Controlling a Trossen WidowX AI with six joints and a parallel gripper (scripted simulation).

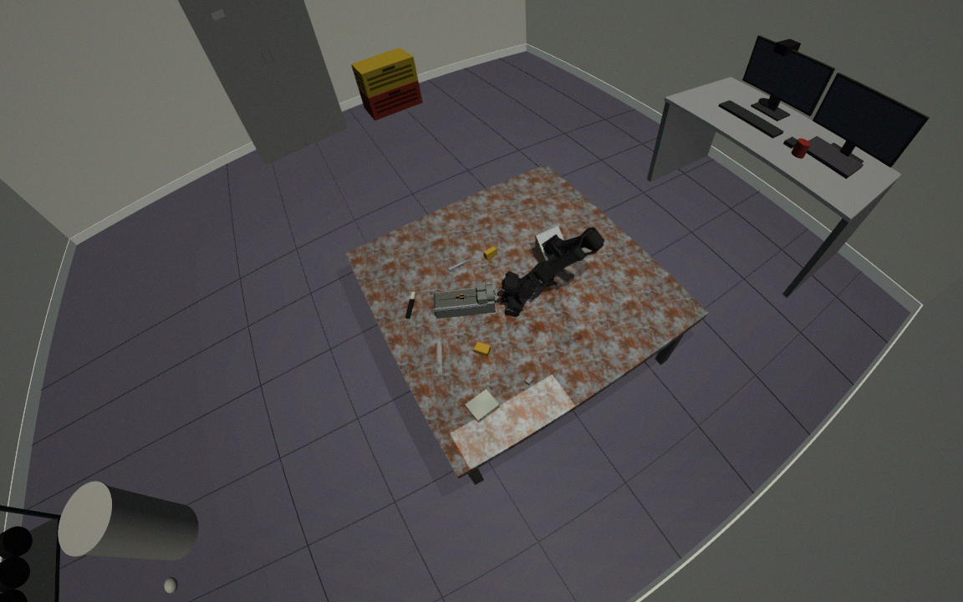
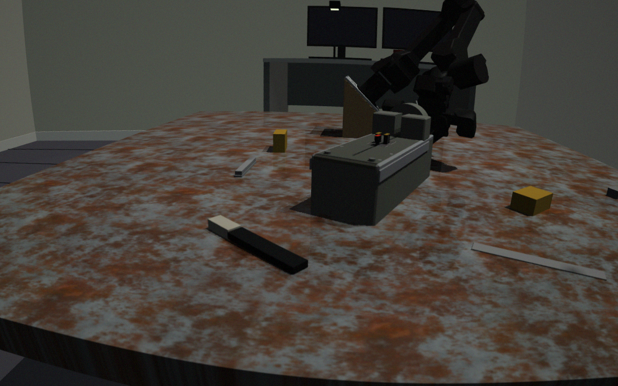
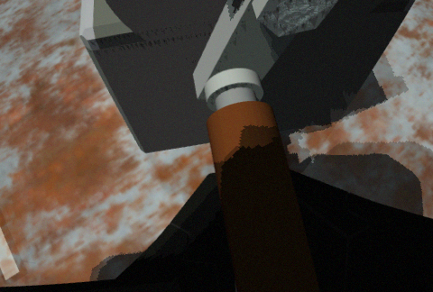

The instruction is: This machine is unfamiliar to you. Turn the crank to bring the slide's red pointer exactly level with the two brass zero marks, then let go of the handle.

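The brown crank handle is 3 cm above my gripper tip, 1 cm to the left of it and 1 cm behind it. Round my gripper tip: red pointer: 15 cm ahead, 10 cm to the right, 5 cm above; then small grey bar: 31 cm to the right, 3 cm below, 3 cm ahead; then grey strip: 36 cm ahead, 5 cm to the left, 3 cm below.
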